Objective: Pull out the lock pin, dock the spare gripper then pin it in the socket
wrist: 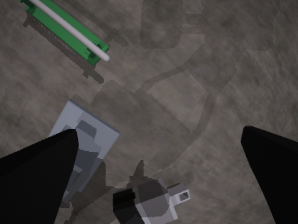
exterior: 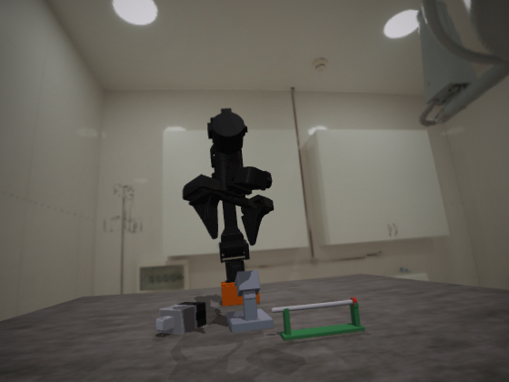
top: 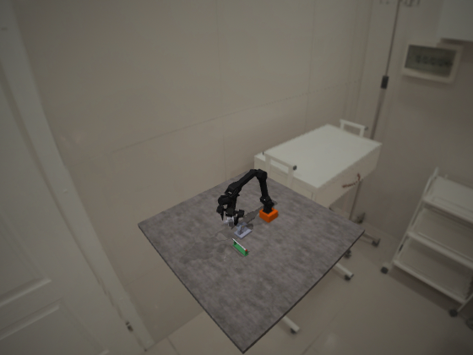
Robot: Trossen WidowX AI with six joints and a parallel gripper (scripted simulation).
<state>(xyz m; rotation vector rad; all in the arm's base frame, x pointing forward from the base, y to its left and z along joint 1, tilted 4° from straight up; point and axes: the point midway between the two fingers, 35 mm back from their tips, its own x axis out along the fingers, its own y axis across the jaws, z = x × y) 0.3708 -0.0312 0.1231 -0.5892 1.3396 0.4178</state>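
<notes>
My gripper tip is 14 cm above the spare gripper, 11 cm to the left of it and 11 cm past it. Round my gripper tip: green rack (14 cm to the left, 14 cm below, 2 cm ahead); grey mount (11 cm below, 9 cm behind, 3 cm to the left).
</notes>
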